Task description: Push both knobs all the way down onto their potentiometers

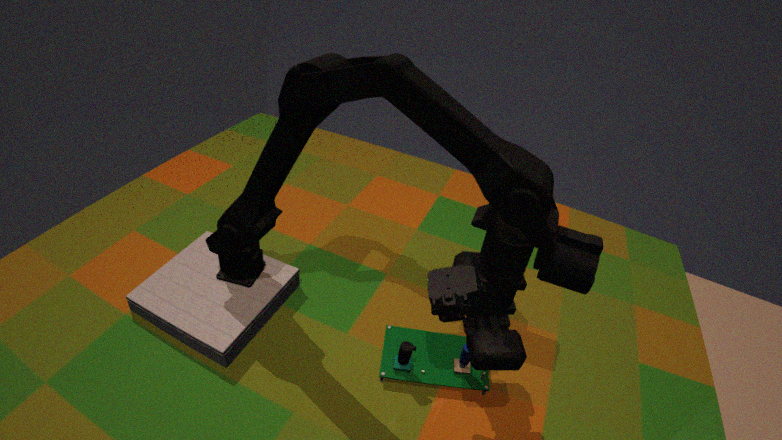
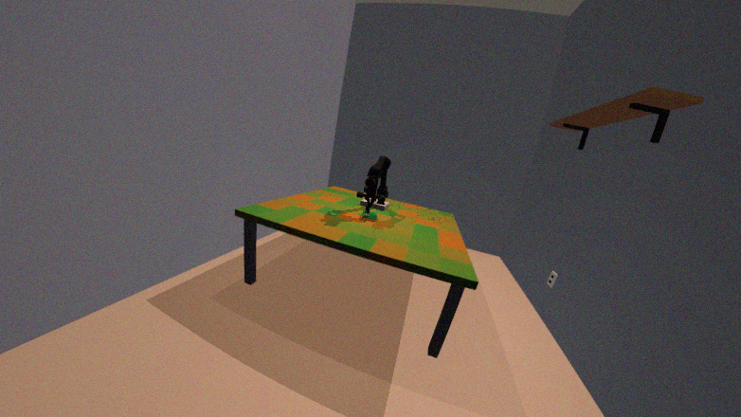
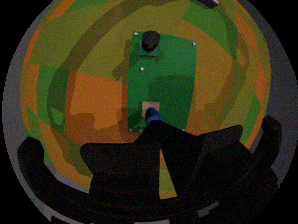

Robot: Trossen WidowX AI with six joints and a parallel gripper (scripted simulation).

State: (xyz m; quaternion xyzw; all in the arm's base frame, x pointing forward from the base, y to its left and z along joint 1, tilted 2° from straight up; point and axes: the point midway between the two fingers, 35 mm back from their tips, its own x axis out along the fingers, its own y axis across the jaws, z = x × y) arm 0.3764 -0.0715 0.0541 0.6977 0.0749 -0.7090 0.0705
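My gripper tip is now 1 cm above the blue knob. Round my gripper tip: black knob 9 cm behind, 2 cm to the right, 2 cm below.
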